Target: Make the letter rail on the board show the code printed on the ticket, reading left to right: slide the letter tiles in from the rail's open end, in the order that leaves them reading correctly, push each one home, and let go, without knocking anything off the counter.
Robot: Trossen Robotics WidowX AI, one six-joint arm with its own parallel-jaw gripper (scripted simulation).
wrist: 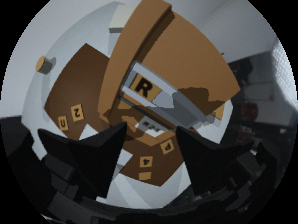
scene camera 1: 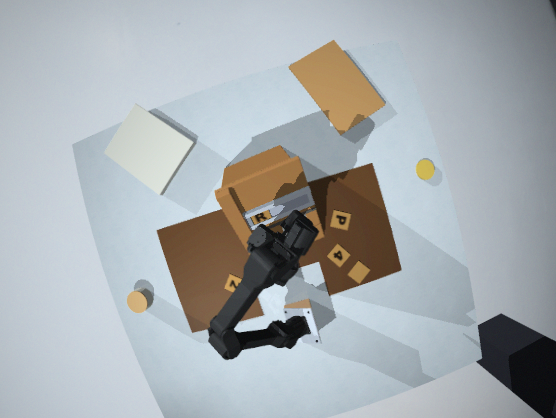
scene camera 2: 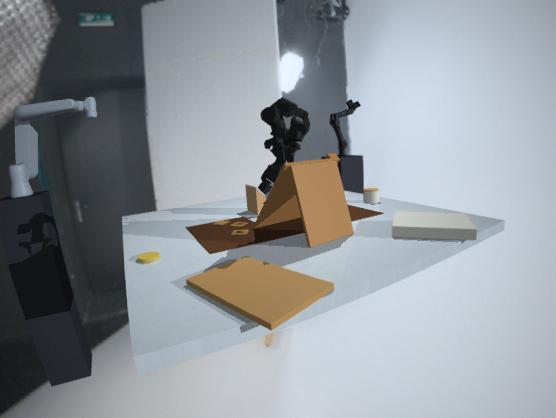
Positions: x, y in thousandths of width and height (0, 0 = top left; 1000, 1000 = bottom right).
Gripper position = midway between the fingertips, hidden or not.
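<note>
Scene camera 1 shows my gripper (scene camera 1: 497, 556), open and holding nothing, together with a cream slab (scene camera 1: 274, 362) and an orange slab (scene camera 1: 600, 195). Scene camera 2 shows a brown mat (scene camera 2: 388, 571), the orange slab (scene camera 2: 483, 705), the cream slab (scene camera 2: 729, 537) and the gripper (scene camera 2: 519, 398). In the wrist view: the gripper (wrist: 512, 574).
</note>
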